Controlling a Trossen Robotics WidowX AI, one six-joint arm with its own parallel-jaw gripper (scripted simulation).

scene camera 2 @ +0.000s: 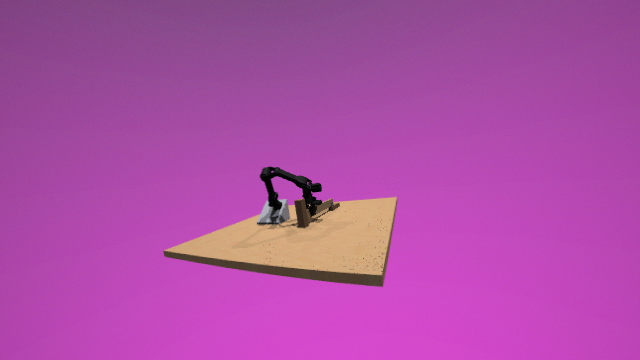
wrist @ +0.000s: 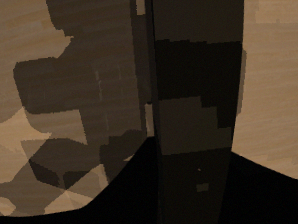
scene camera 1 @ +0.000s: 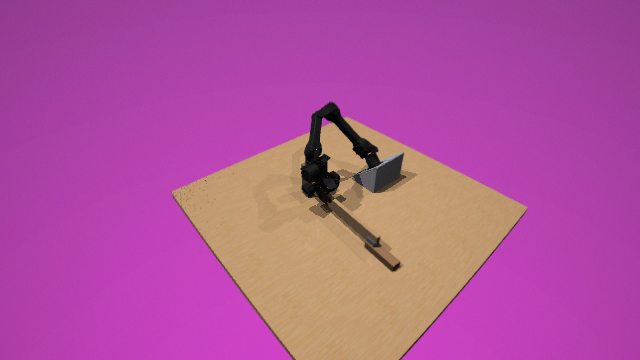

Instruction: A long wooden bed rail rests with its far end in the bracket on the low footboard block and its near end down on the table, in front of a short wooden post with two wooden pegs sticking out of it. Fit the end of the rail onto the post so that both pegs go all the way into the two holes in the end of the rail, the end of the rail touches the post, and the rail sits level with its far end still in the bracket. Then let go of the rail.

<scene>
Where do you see a long wooden rail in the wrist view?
At 194, 60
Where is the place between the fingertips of my gripper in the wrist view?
At 171, 142
</scene>
